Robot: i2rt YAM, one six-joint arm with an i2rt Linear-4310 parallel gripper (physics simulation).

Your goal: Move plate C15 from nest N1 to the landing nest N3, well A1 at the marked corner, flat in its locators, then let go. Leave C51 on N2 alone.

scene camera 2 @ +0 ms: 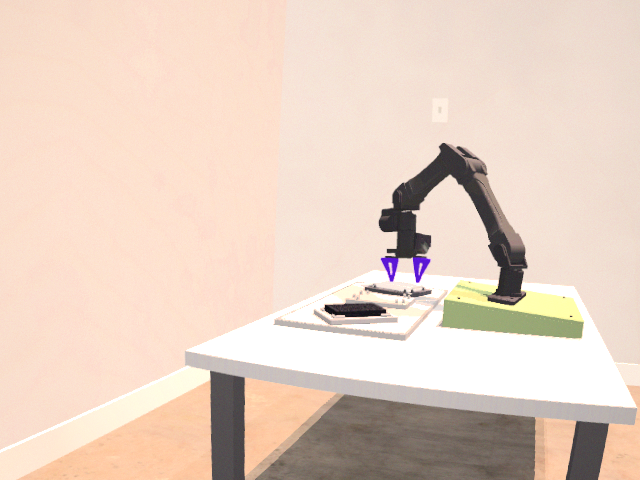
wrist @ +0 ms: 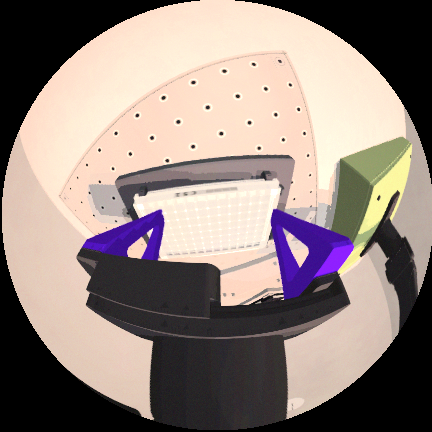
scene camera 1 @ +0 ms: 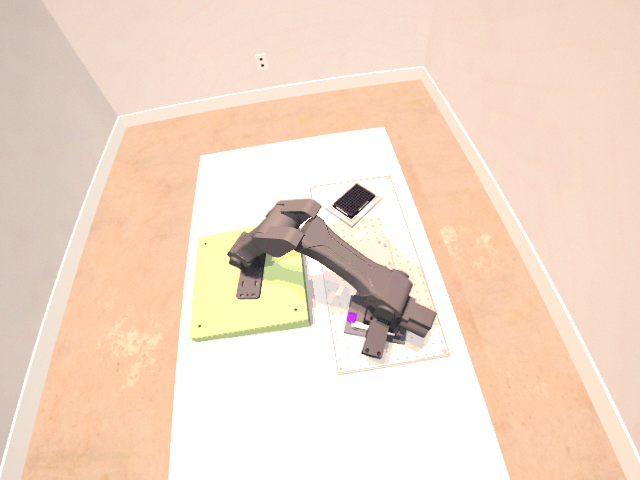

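Observation:
A white well plate [scene camera 1: 360,326] [scene camera 2: 398,286] [wrist: 215,220] lies in a dark nest [scene camera 2: 376,292] [wrist: 287,172]; its edge label is too small to read surely. My gripper [scene camera 1: 374,326] [scene camera 2: 404,281] [wrist: 217,214] is open and empty, pointing down, with its purple fingertips a little above this plate and near two opposite sides in the wrist view. A black well plate [scene camera 1: 354,200] [scene camera 2: 355,309] lies in a white nest [scene camera 1: 352,221] [scene camera 2: 356,319] at the board's other end. A pale nest with small pegs [scene camera 2: 382,301] stands between them and holds no plate. Nest numbers and the marked corner cannot be made out.
The nests stand on a pale perforated board [scene camera 1: 343,364] [scene camera 2: 295,319] [wrist: 207,120]. The arm's base stands on a yellow-green block [scene camera 1: 222,289] [scene camera 2: 511,323] [wrist: 355,192] beside the board, on the white table [scene camera 1: 258,413] [scene camera 2: 465,361]. The arm reaches across the board's middle in scene camera 1.

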